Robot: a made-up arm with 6 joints. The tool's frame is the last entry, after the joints. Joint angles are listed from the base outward. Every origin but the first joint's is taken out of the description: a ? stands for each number. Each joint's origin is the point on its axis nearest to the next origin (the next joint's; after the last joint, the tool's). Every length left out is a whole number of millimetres.
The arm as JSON. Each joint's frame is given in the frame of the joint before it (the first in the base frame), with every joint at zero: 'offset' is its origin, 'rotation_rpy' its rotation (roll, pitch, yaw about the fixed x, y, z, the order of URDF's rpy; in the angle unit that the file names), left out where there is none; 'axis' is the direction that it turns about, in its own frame. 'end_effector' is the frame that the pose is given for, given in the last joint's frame.
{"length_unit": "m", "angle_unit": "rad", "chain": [
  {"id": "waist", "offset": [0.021, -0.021, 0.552], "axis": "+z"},
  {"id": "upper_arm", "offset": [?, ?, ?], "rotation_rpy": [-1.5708, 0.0, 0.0], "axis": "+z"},
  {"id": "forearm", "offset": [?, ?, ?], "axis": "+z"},
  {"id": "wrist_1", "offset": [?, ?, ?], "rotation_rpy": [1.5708, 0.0, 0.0], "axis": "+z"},
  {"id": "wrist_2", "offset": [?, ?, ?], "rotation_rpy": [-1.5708, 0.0, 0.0], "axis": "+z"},
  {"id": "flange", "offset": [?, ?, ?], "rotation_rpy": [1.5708, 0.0, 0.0], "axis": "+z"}
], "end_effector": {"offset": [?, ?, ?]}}
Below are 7 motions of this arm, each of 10 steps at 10 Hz.
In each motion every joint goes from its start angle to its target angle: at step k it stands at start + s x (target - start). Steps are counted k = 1, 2, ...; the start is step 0. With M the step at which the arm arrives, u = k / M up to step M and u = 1 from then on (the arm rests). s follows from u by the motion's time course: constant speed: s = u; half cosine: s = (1 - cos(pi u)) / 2; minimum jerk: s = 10 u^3 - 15 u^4 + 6 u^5.
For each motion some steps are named. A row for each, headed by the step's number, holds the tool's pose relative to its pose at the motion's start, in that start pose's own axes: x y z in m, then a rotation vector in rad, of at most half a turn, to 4 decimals.
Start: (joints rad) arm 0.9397 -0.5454 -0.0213 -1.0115 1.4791 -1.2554
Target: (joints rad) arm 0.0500 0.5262 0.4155 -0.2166 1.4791 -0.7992
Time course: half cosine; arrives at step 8
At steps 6, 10:
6: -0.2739 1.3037 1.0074 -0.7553 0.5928 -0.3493
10: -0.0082 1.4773 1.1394 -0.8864 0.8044 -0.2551

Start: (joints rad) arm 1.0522 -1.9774 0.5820 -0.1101 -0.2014 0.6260
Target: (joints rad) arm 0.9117 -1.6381 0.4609 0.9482 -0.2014 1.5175
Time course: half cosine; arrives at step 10
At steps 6, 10:
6: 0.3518 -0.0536 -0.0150 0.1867 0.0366 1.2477
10: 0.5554 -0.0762 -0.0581 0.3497 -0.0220 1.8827

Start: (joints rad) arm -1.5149 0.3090 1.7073 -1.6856 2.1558 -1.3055
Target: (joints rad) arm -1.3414 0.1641 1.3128 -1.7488 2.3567 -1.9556
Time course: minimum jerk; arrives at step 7
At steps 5, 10:
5: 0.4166 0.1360 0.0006 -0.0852 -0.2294 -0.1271
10: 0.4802 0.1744 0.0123 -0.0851 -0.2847 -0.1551

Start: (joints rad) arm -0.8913 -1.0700 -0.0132 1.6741 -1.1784 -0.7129
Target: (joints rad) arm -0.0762 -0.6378 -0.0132 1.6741 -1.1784 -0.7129
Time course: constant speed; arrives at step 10
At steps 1, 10:
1: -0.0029 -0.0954 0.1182 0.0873 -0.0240 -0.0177
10: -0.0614 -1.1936 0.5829 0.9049 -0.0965 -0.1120

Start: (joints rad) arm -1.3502 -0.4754 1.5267 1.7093 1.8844 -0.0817
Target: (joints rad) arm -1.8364 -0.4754 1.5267 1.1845 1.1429 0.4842
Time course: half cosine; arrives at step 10
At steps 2, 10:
2: -0.0216 -0.0193 -0.0249 0.0776 -0.1068 0.0697
10: -0.0921 -0.1197 -0.4348 0.5628 -1.2837 0.4819

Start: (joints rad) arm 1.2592 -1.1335 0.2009 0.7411 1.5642 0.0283
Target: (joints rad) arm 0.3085 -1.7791 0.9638 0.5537 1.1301 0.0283
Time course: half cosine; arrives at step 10
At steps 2, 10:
2: 0.0291 0.0909 0.0720 0.0715 0.0134 -0.0485
10: 0.7611 0.5343 0.7874 0.6492 0.1123 -0.6760

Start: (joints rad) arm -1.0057 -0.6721 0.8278 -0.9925 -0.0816 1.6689
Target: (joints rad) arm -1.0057 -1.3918 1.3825 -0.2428 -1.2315 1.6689
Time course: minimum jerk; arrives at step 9
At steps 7, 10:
7: -0.3559 0.3925 -0.5517 -1.1842 -0.3877 0.5416
10: -0.3769 0.4026 -0.6129 -1.2792 -0.4480 0.5697

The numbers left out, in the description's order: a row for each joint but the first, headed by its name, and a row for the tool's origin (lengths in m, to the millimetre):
upper_arm: -0.016 0.079 0.0
forearm: -0.018 -0.672 0.0
wrist_1: 0.014 -0.993 0.0
wrist_2: 0.014 -0.008 0.0
flange: 0.029 -0.235 0.0
tool: -0.026 0.025 0.0

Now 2 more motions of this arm.
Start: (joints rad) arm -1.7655 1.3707 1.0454 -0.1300 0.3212 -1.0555
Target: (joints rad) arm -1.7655 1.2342 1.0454 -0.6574 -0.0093 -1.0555
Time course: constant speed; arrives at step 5
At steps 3, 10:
3: -0.0348 -0.1478 -0.0779 0.2854 -0.0551 -0.3042
10: -0.0695 -0.2351 -0.1437 0.4584 -0.1042 -0.5161

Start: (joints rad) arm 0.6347 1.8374 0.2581 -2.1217 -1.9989 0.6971
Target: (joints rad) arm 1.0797 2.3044 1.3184 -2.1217 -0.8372 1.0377
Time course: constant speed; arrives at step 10
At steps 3, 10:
3: 0.3085 0.2327 0.4182 0.0118 0.0189 0.4514
10: 0.3122 1.3465 1.0001 -0.3380 0.5616 1.4049

